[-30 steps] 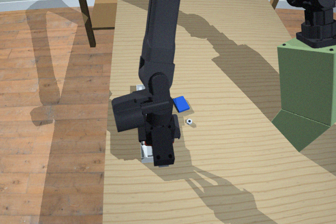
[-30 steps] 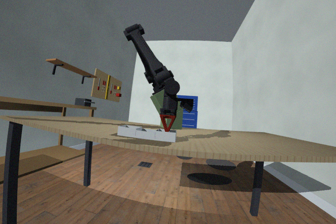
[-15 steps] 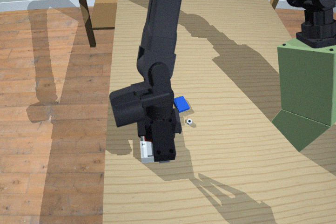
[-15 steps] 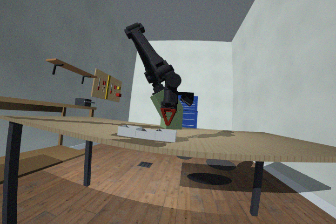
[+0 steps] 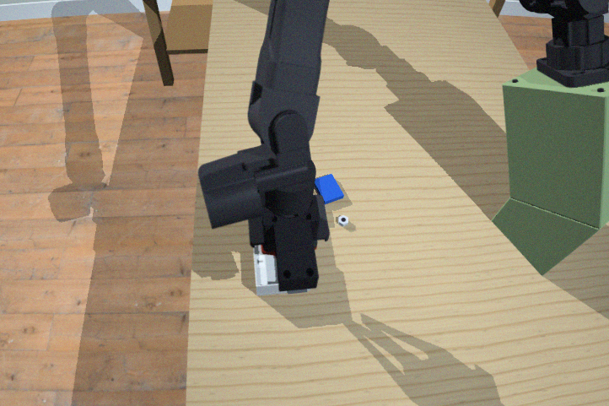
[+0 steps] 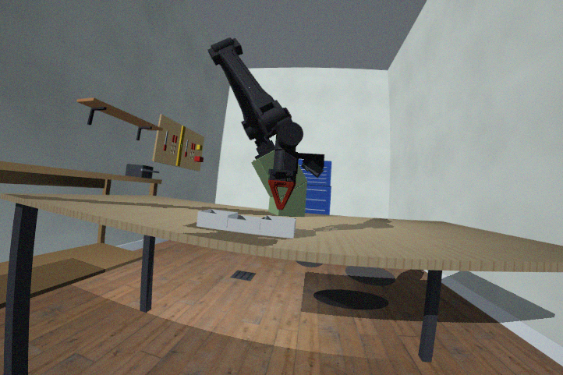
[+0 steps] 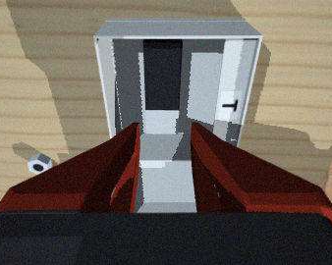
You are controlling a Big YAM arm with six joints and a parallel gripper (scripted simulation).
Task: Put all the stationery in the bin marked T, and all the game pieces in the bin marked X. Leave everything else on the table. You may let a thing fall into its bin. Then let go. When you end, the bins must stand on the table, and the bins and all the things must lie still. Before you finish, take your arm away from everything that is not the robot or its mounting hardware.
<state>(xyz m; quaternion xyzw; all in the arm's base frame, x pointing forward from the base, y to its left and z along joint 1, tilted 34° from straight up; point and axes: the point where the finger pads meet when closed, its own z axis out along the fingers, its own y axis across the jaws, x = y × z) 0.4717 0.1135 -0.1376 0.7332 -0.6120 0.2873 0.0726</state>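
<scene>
Right now my hand is 60 mm above the black-and-white eraser and 10 mm to the left of it. From my hand the other things lie so: grey bin tray (80 mm to the right, 50 mm below, 10 mm ahead); then hex nut (100 mm behind, 90 mm to the right, 70 mm below); then green die (170 mm to the right, 50 mm below, 10 mm ahead).
</scene>
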